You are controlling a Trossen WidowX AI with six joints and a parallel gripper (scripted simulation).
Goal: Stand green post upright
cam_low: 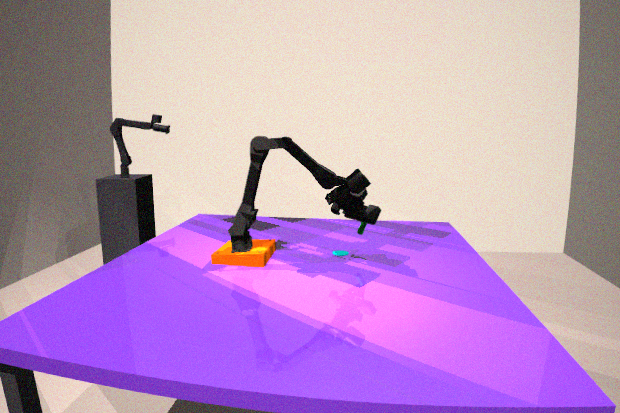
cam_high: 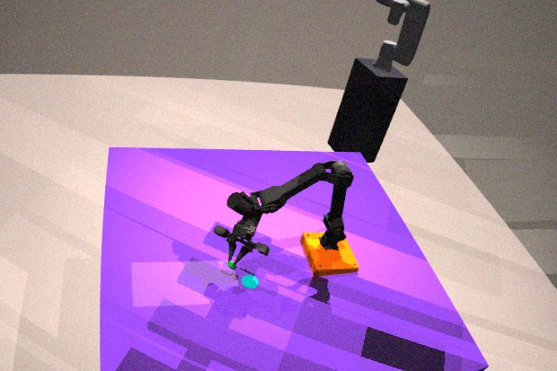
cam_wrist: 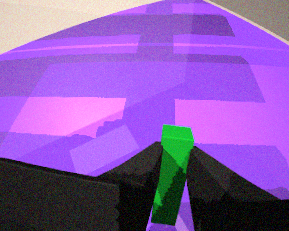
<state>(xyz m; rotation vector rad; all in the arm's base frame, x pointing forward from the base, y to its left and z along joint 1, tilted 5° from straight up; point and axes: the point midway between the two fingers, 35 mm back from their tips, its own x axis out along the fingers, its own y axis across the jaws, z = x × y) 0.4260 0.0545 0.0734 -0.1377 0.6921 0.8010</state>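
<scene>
My gripper tip is 12 cm above the cyan circle and 9 cm past it. Also, from my gripper tip: green post: 2 cm below, 1 cm to the right, 1 cm behind.
</scene>
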